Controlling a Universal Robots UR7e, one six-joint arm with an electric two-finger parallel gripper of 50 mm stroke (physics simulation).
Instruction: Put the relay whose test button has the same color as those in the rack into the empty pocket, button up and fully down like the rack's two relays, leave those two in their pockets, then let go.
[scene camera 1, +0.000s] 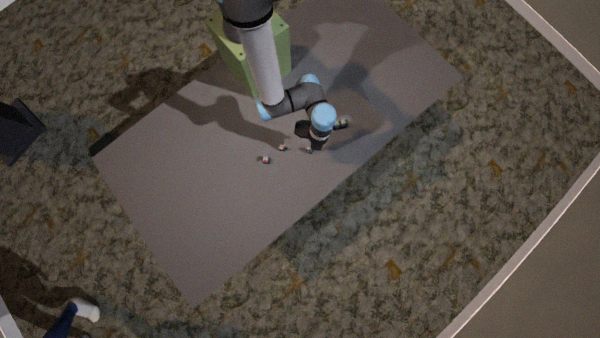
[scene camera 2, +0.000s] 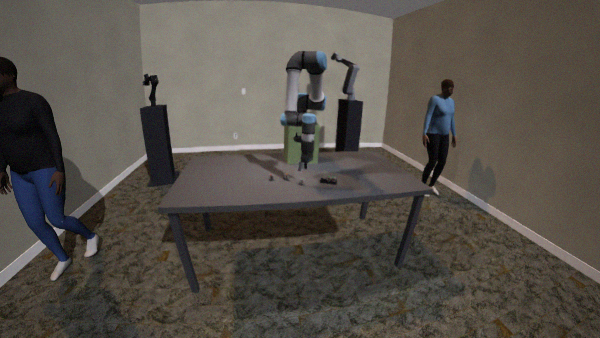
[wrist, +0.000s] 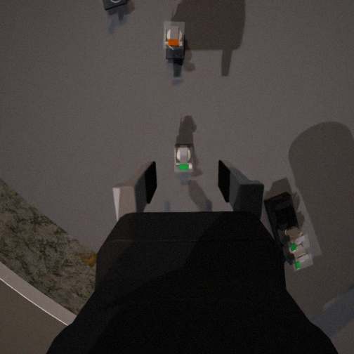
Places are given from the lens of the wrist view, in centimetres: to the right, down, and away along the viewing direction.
my gripper (wrist: 186, 173): 1, 0, 16
black rack (wrist: 280, 209): 14, 4, 28
